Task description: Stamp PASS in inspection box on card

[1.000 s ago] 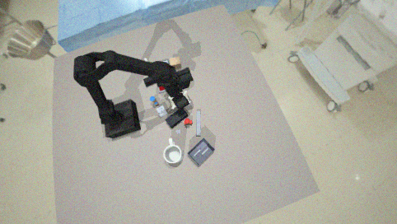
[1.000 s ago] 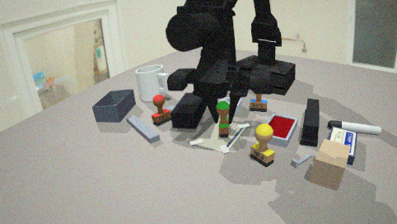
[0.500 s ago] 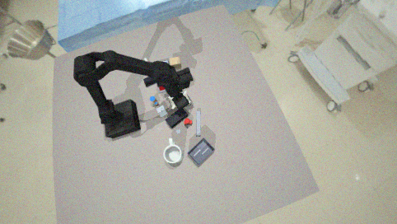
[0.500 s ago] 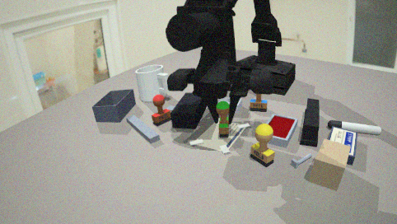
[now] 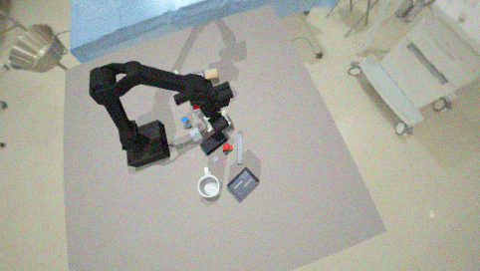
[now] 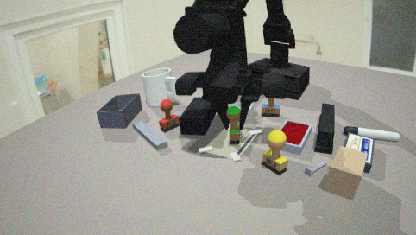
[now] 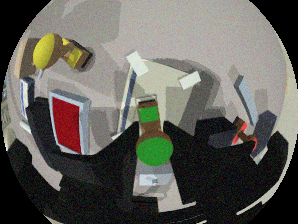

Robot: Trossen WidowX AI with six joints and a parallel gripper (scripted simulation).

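Now: gripper tip 1 cm short of the cream card and 2 cm above it. From my gripper tip the other things lie so: green-knobbed stamp right at my gripper tip; black block 5 cm behind, 10 cm to the right, 1 cm below; yellow-knobbed stamp 7 cm ahead, 9 cm to the left.
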